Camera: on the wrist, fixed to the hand. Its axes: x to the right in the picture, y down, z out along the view.
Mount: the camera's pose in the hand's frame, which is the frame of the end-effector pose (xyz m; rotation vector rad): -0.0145 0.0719 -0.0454 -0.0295 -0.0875 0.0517
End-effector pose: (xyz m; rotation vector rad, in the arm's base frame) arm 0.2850 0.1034 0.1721 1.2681 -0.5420 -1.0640
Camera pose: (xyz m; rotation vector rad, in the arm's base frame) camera 0.3402 0.1344 0.2307 1.1799 -0.6202 -1.0842
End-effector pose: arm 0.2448 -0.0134 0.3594 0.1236 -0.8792 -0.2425
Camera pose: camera 0.2825 0.0601 0.3347 0.0631 -0.9642 -0.2137
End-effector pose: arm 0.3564 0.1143 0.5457 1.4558 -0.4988 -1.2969
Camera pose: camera 0.4156 0.1214 0.6080 1.3577 -0.5691 -1.3257
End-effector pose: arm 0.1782 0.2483 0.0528 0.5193 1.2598 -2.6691
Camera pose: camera 0.2225 0.2371 -0.0204 0.4203 1.2423 -2.5966
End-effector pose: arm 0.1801 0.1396 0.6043 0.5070 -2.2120 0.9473
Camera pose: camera 0.1685 0.2222 0.5824 0.4882 -2.3242 0.9339
